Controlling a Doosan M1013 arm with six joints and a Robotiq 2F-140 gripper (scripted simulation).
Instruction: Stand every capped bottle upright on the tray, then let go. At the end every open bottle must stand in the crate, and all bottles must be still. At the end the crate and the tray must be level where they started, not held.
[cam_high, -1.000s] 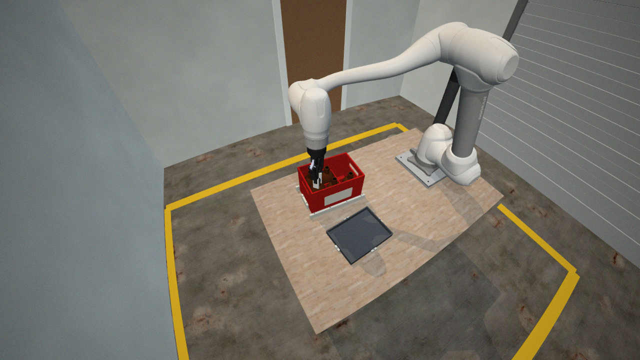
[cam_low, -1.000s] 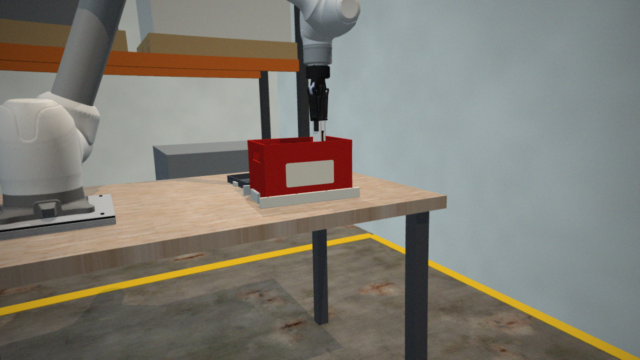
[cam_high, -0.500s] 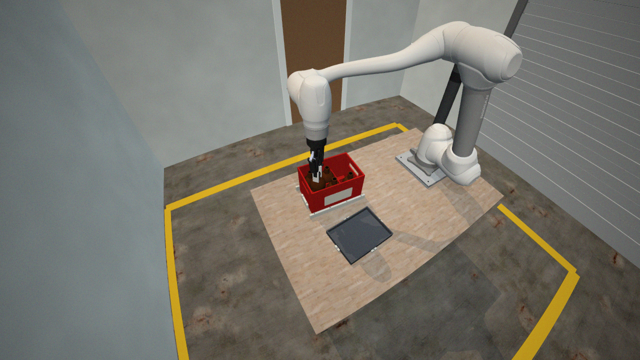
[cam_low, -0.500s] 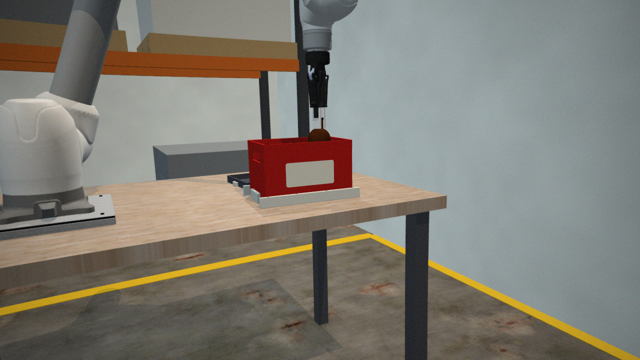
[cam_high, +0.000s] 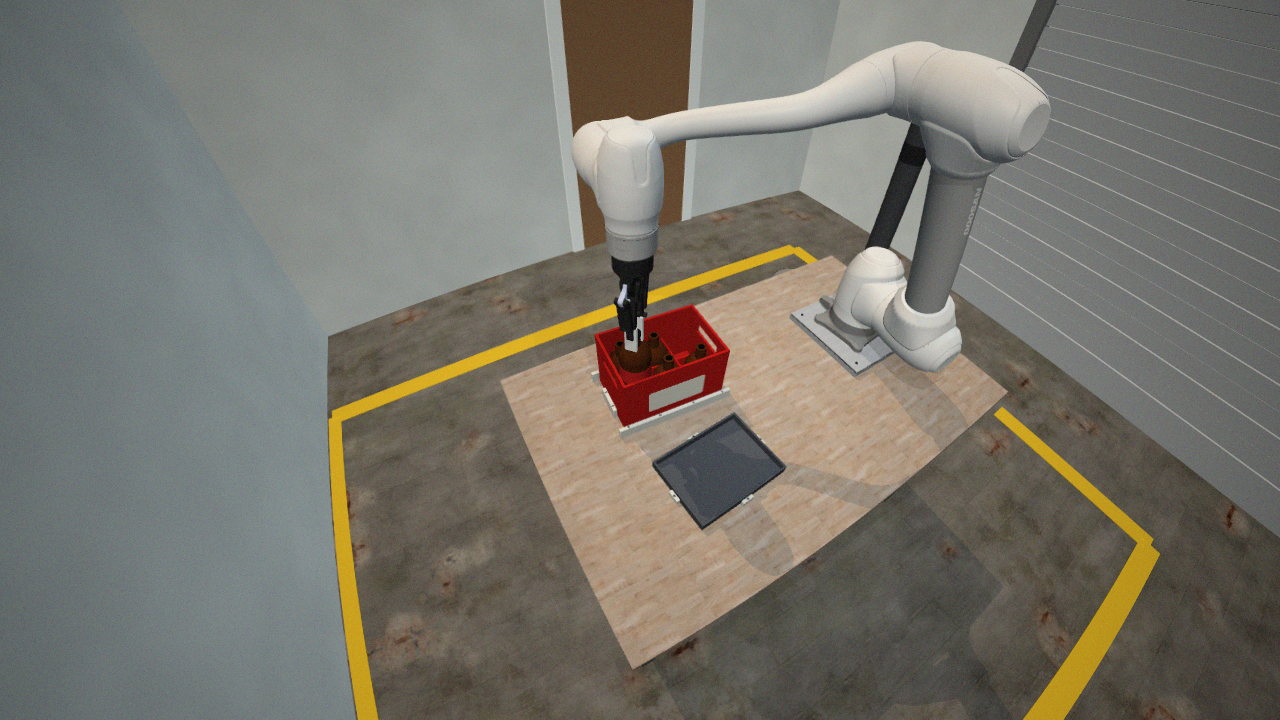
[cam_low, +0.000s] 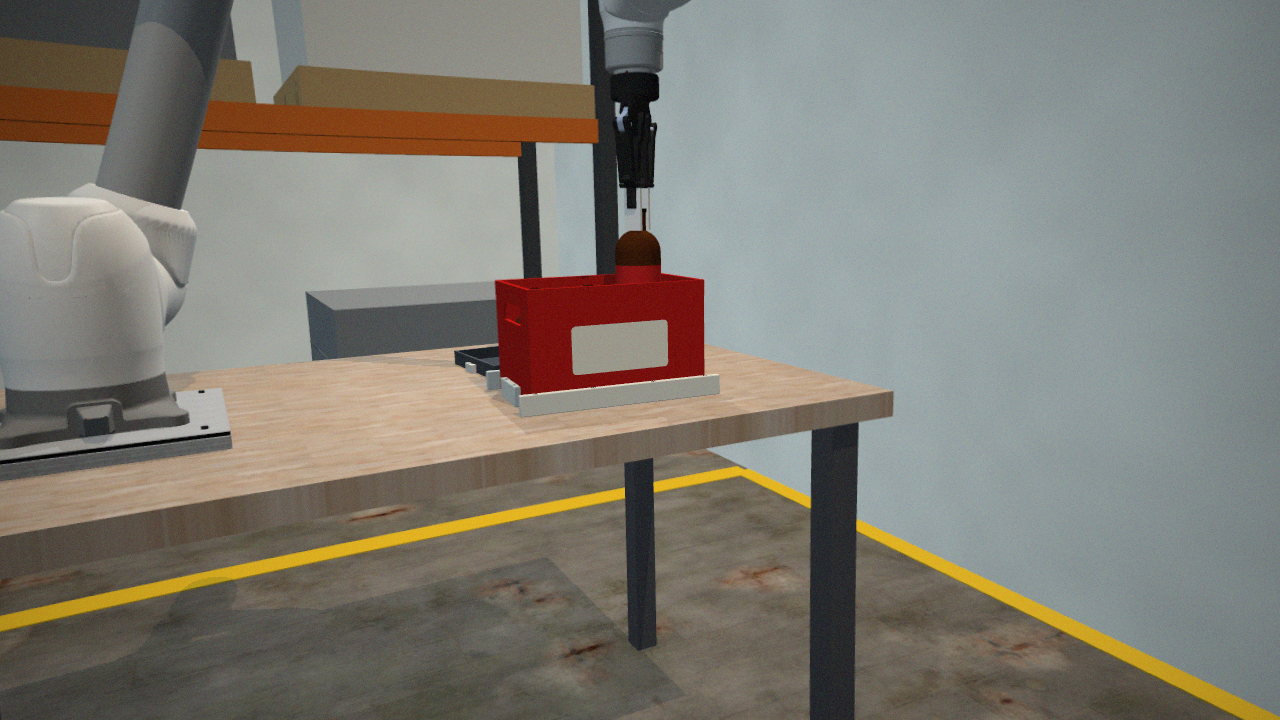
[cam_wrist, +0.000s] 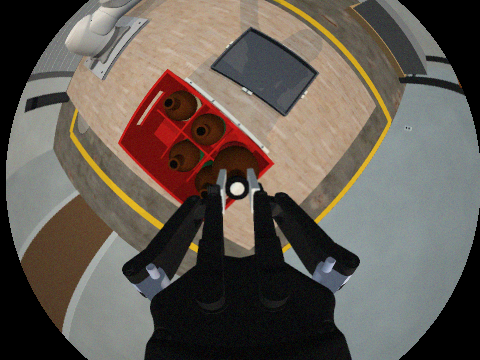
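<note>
The brown capped bottle lies 70 mm below my hand. Round my hand: dark grey tray (60 mm behind, 250 mm to the left, 270 mm below); crate (90 mm behind, 30 mm to the right, 200 mm below).
</note>
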